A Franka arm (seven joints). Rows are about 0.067 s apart.
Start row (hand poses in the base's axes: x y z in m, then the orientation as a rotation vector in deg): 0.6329, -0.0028, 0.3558, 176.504, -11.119, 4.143
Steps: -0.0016, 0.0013, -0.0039, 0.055, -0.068, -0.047; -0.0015, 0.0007, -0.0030, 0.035, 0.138, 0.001; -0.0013, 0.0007, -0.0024, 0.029, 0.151, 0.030; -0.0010, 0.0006, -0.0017, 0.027, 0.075, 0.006; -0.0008, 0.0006, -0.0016, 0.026, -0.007, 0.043; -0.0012, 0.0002, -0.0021, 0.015, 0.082, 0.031; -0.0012, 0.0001, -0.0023, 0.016, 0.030, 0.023; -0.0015, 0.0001, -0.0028, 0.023, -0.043, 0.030; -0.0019, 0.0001, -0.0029, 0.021, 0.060, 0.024; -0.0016, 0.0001, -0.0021, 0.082, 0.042, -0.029; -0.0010, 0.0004, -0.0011, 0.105, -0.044, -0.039; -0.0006, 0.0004, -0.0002, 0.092, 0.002, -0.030; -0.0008, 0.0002, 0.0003, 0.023, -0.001, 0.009; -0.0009, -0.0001, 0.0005, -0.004, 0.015, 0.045; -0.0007, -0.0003, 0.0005, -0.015, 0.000, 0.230; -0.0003, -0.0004, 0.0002, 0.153, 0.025, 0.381; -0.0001, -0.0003, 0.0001, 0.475, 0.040, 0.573; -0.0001, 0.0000, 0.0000, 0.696, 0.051, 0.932; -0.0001, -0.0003, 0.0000, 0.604, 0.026, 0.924; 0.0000, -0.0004, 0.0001, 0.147, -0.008, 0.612
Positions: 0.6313, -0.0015, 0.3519, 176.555, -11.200, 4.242; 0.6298, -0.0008, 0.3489, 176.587, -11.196, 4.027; 0.6285, -0.0001, 0.3465, 176.615, -11.146, 3.793; 0.6275, 0.0005, 0.3448, 176.641, -11.136, 3.675; 0.6267, 0.0011, 0.3432, 176.672, -11.072, 3.686; 0.6255, 0.0013, 0.3411, 176.688, -11.022, 3.560; 0.6243, 0.0014, 0.3388, 176.706, -10.987, 3.513; 0.6228, 0.0015, 0.3360, 176.734, -10.945, 3.579; 0.6209, 0.0016, 0.3331, 176.756, -10.907, 3.486; 0.6193, 0.0017, 0.3310, 176.833, -10.957, 3.414; 0.6183, 0.0021, 0.3299, 176.934, -11.028, 3.472; 0.6177, 0.0025, 0.3297, 177.022, -11.083, 3.461; 0.6169, 0.0027, 0.3300, 177.046, -11.071, 3.461; 0.6160, 0.0026, 0.3305, 177.047, -11.001, 3.440; 0.6153, 0.0023, 0.3310, 177.058, -10.645, 3.449; 0.6150, 0.0019, 0.3312, 177.251, -10.069, 3.412; 0.6149, 0.0016, 0.3313, 177.782, -9.220, 3.336; 0.6148, 0.0016, 0.3313, 178.561, -7.823, 3.238; 0.6147, 0.0013, 0.3313, 179.237, -6.421, 3.183; 0.6147, 0.0009, 0.3314, 179.426, -5.473, 3.195
